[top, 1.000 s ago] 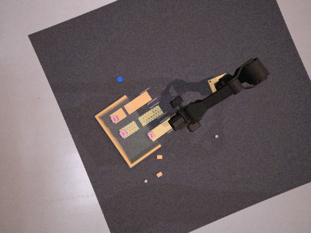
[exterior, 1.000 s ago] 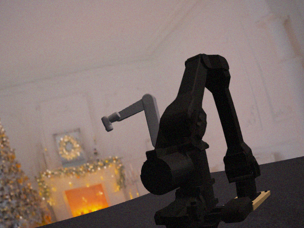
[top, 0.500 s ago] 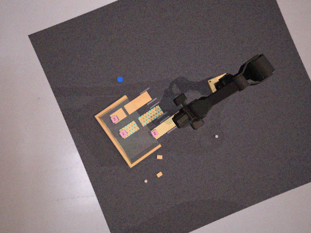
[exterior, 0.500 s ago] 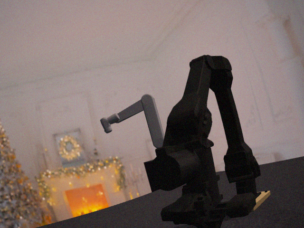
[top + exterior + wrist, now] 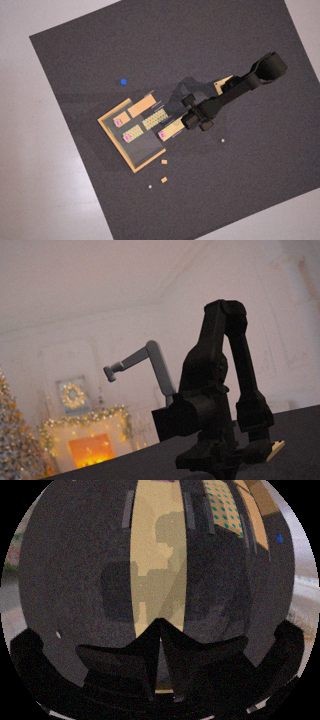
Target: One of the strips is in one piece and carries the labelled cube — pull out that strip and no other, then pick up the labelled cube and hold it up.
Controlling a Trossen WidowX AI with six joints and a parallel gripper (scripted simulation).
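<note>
Now: gripper tip 9 cm short of the pale strip and 1 cm to the right of it. The rest, counted from my gripper tip: blue disc 32 cm to the right, 25 cm ahead.
</note>
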